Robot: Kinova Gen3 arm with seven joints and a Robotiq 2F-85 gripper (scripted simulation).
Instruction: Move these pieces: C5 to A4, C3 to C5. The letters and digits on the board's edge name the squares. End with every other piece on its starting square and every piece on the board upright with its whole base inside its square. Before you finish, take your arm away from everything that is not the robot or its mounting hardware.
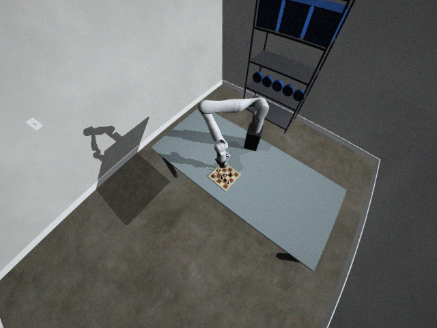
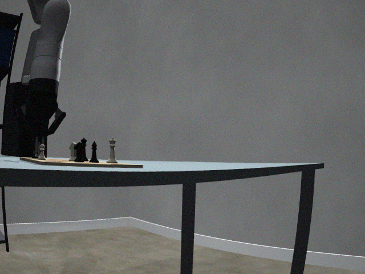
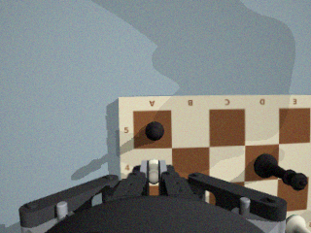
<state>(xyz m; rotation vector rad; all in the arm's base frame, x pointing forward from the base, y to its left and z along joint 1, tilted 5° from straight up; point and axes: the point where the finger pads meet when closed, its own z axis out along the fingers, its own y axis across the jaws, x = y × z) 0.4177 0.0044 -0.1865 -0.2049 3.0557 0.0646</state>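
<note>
Right now my hand is 4 cm past the black pawn and 2 cm above it. From my hand the other things lie so: black bishop (12 cm to the left, 6 cm ahead, 1 cm below); then chessboard (8 cm to the left, 3 cm below, 3 cm ahead).
</note>
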